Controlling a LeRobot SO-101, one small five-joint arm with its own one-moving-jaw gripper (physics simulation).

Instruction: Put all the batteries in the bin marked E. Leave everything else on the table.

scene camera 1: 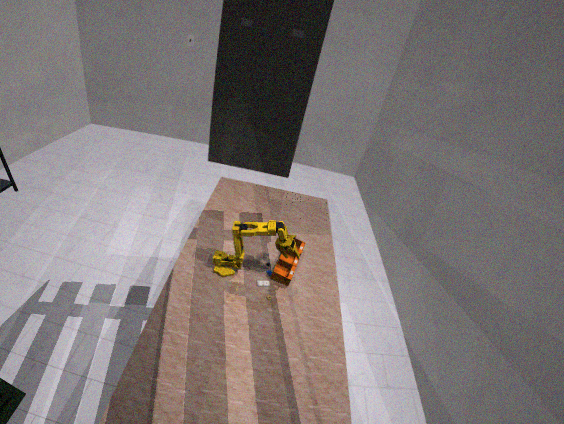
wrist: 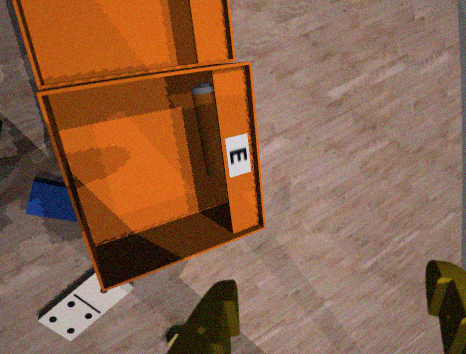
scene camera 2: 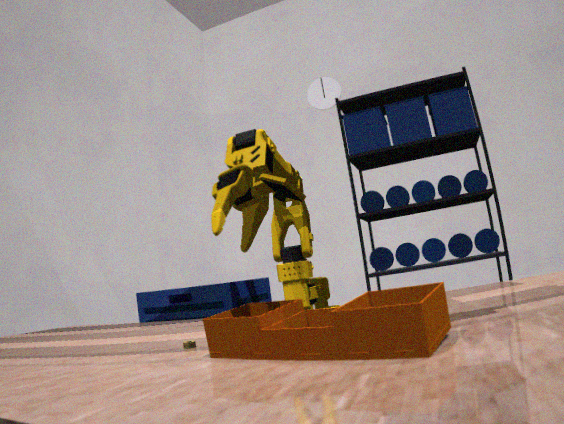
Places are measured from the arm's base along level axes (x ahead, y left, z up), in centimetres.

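Pixels of known places: hand at its tool point: (scene camera 1: 287, 257) (wrist: 237, 299) (scene camera 2: 243, 247); arm's base at its link origin: (scene camera 1: 229, 268).
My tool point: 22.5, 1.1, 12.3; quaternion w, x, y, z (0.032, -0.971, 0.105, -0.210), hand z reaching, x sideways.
For each thing: its top centre in the pictures, then the offset to it from my tool point, as dx, dy, dz. "spot": a spot on its surface instead.
- battery at its top centre: (wrist: 216, 132) +3.6, +0.5, -10.1
- white domino at its top centre: (wrist: 87, 304) (scene camera 1: 263, 283) -7.2, -5.9, -11.6
- blue object at its top centre: (wrist: 73, 206) (scene camera 1: 271, 273) -4.7, -0.1, -11.5
- small yellowish piece at its top centre: (wrist: 180, 342) (scene camera 2: 189, 341) (scene camera 1: 269, 297) -4.0, -12.4, -11.4
- orange bin at a spot on its surface: (wrist: 110, 35) spot: +0.9, +6.6, -11.1
A battery (wrist: 204, 130), grey-tipped with a dark body, lies in the bin marked E (wrist: 242, 200) (scene camera 1: 283, 273) (scene camera 2: 235, 341), along its labelled wall. The rest of that bin's floor shows bare orange in the wrist view. My gripper (wrist: 332, 279) (scene camera 2: 230, 241) is open, with a wide gap between the jaws and nothing held. It hangs high above the bins in scene camera 2, and in the wrist view its tips show past the near edge of bin E. No battery shows on the parts of the table in the wrist view.
A white domino (wrist: 72, 311) (scene camera 1: 263, 283) lies by bin E's corner. A blue object (wrist: 50, 201) (scene camera 1: 270, 273) lies beside its wall. A small yellowish piece (scene camera 1: 269, 298) (scene camera 2: 189, 345) lies further off. Another orange bin (wrist: 110, 35) adjoins bin E. A shelf rack (scene camera 2: 402, 91) stands behind.
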